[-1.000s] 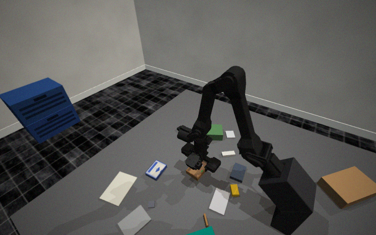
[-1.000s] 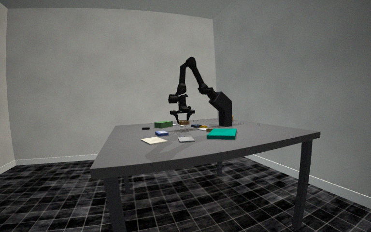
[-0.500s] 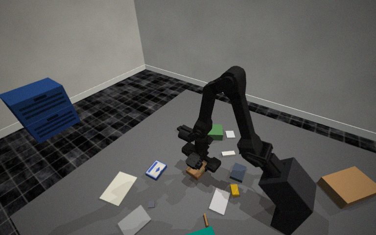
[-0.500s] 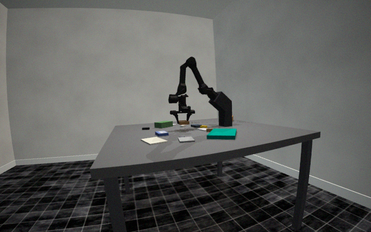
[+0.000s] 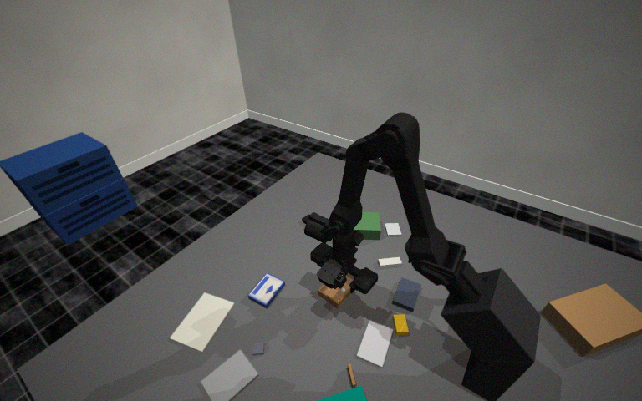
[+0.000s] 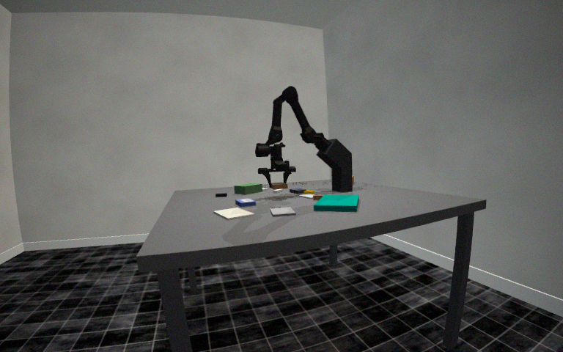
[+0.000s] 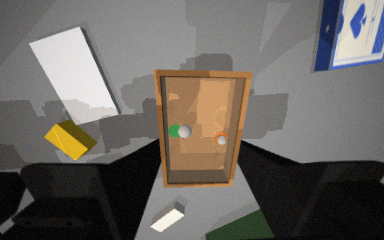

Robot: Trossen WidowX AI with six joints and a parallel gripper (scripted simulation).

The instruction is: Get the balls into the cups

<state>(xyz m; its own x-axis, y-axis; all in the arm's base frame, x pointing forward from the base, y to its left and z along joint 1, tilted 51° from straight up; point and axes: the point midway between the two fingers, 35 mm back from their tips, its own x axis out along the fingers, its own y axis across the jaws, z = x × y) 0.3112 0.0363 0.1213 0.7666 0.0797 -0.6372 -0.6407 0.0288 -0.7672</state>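
The wooden puzzle lies 30 mm below my hand and 10 mm to the left of it. Round my hand: slate-blue block: 140 mm behind, 130 mm to the right, 80 mm below; then yellow block: 180 mm behind, 80 mm below, 30 mm to the right; then white sheet: 150 mm behind, 90 mm below, 50 mm to the left.
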